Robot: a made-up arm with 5 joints.
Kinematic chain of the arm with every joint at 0, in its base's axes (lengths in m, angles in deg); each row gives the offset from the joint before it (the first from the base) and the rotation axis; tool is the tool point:
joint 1: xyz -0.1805 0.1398 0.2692 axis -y
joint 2: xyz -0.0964 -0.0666 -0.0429 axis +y
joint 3: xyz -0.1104 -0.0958 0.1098 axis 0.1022 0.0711 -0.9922
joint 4: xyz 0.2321 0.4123 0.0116 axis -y
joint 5: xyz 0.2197 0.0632 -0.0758 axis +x
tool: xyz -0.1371 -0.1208 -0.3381
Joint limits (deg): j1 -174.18..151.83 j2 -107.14..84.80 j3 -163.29..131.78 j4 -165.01..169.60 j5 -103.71..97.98
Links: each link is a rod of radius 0.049 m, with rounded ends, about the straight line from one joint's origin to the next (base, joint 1, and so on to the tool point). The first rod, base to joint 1, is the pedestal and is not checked.
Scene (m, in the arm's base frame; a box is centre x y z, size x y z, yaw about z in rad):
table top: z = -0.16
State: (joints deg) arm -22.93 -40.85 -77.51 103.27 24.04
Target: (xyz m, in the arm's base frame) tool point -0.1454 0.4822 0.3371
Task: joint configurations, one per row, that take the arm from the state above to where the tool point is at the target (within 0.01 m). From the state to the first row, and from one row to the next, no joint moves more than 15 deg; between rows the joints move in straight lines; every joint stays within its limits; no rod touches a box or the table.
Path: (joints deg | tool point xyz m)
1: -23.35 -37.94 -69.17 93.23 9.88 | -0.5905 0.7438 0.3636
2: -23.77 -35.04 -60.82 83.19 -4.27 | -0.3911 0.7009 0.3705
3: -24.19 -32.13 -52.48 73.15 -18.43 | -0.2385 0.6050 0.3560
4: -24.61 -29.23 -44.14 63.11 -32.58 | -0.1454 0.4822 0.3371

